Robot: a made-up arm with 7 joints. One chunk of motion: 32 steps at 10 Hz.
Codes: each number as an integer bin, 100 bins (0 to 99) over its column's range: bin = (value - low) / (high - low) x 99, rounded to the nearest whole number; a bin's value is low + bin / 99 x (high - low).
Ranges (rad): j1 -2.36..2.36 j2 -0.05..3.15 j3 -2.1..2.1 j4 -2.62..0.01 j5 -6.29..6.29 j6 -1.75..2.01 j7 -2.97..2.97
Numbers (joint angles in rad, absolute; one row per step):
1: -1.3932 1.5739 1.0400 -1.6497 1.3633 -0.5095 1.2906
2: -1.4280 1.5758 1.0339 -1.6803 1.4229 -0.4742 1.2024
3: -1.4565 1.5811 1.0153 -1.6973 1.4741 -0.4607 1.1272
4: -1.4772 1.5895 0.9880 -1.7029 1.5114 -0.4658 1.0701
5: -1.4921 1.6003 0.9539 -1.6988 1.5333 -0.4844 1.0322
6: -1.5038 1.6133 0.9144 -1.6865 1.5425 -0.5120 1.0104
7: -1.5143 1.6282 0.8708 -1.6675 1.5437 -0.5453 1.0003
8: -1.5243 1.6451 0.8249 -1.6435 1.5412 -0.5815 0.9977
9: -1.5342 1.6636 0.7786 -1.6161 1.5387 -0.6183 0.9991
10: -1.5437 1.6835 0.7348 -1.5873 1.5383 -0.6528 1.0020
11: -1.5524 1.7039 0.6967 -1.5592 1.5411 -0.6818 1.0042
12: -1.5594 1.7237 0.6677 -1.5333 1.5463 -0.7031 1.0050
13: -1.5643 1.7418 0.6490 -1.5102 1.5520 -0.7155 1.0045
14: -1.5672 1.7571 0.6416 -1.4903 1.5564 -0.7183 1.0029
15: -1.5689 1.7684 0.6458 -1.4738 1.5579 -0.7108 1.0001
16: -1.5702 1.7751 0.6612 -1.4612 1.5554 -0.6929 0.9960
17: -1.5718 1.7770 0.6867 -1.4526 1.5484 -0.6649 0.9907
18: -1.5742 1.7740 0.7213 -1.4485 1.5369 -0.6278 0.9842
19: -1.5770 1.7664 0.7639 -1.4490 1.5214 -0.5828 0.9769
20: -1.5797 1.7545 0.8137 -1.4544 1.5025 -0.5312 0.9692
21: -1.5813 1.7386 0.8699 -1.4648 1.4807 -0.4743 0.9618
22: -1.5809 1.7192 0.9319 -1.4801 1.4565 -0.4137 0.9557
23: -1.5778 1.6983 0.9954 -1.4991 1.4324 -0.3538 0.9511
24: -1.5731 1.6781 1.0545 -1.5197 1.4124 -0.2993 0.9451
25: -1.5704 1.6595 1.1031 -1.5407 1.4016 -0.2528 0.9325
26: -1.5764 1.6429 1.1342 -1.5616 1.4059 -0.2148 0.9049
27: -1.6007 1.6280 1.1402 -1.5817 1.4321 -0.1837 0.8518
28: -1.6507 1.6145 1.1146 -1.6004 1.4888 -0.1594 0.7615
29: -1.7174 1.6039 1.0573 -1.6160 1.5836 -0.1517 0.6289
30: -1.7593 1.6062 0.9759 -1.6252 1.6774 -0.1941 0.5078
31: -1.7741 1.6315 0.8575 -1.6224 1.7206 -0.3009 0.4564
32: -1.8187 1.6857 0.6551 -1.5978 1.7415 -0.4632 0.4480
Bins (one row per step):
1: 20 50 74 37 60 33 71
2: 20 50 74 35 61 34 70
3: 19 50 73 35 61 34 68
4: 19 51 73 35 61 34 67
5: 18 51 72 35 62 33 67
6: 18 51 71 35 62 33 66
7: 18 52 70 36 62 32 66
8: 18 52 69 37 62 31 66
9: 17 53 68 38 62 30 66
10: 17 54 67 39 62 29 66
11: 17 54 66 40 62 28 66
12: 17 55 65 41 62 28 66
13: 17 55 65 42 62 27 66
14: 17 56 65 43 62 27 66
15: 17 56 65 43 62 27 66
16: 17 56 65 44 62 28 66
17: 17 57 66 44 62 29 66
18: 16 56 67 44 62 30 66
19: 16 56 68 44 61 31 66
20: 16 56 69 44 61 32 66
21: 16 55 70 43 61 34 66
22: 16 55 71 43 61 35 65
23: 16 54 73 42 61 37 65
24: 17 53 74 41 61 38 65
25: 17 53 76 41 61 39 65
26: 16 52 76 40 61 40 65
27: 16 52 76 39 61 41 64
28: 15 51 76 38 61 42 62
29: 13 51 74 38 62 42 60
30: 13 51 73 37 63 41 58
31: 12 52 70 38 63 38 57
32: 11 54 65 38 63 34 57

